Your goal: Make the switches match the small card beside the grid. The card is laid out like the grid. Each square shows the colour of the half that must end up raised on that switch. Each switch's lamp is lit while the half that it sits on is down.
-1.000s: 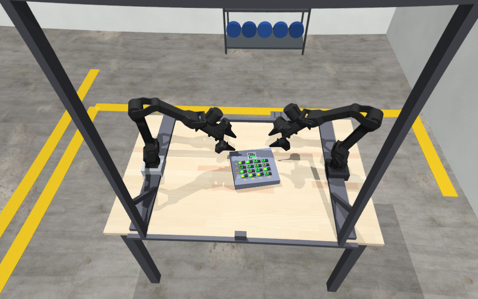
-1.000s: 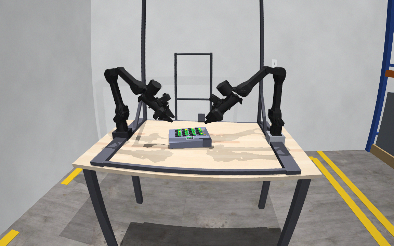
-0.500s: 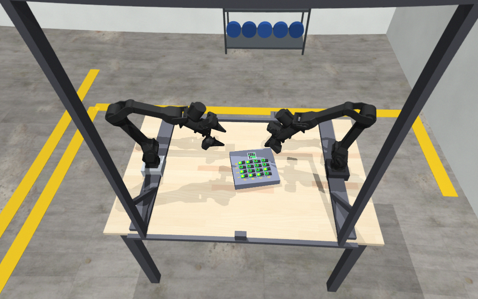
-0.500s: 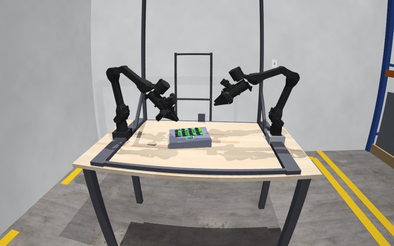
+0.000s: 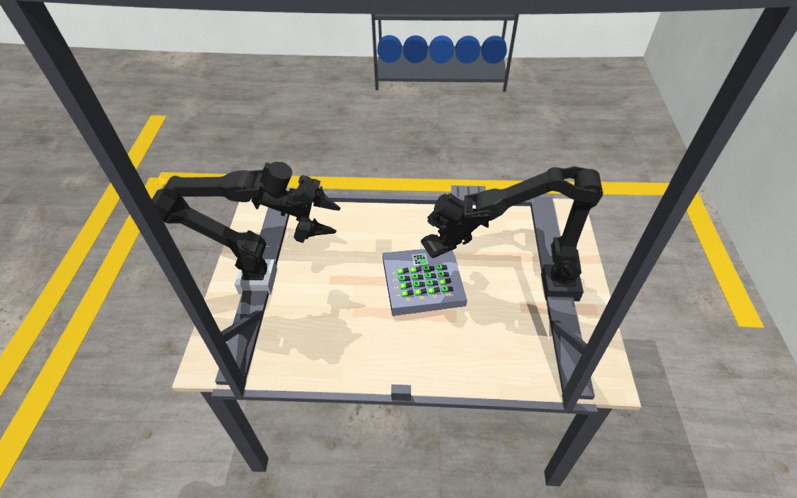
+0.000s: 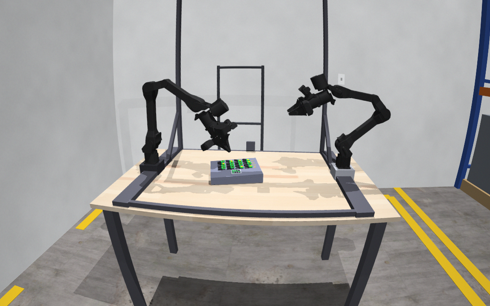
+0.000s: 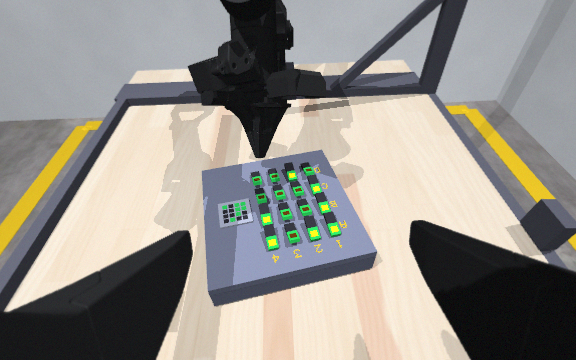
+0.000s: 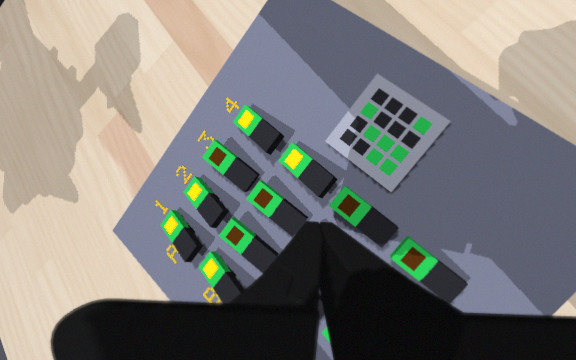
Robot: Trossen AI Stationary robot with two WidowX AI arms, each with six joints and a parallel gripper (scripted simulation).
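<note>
Right now my right hand is 10 cm above the switch b4 and 6 cm to the right of it. Also, from my right hand: switch d2 (10 cm below, 4 cm behind, 3 cm to the right); then switch d4 (10 cm below, 2 cm to the right, 1 cm ahead); then switch c4 (10 cm below, 2 cm to the left, 1 cm ahead).
</note>
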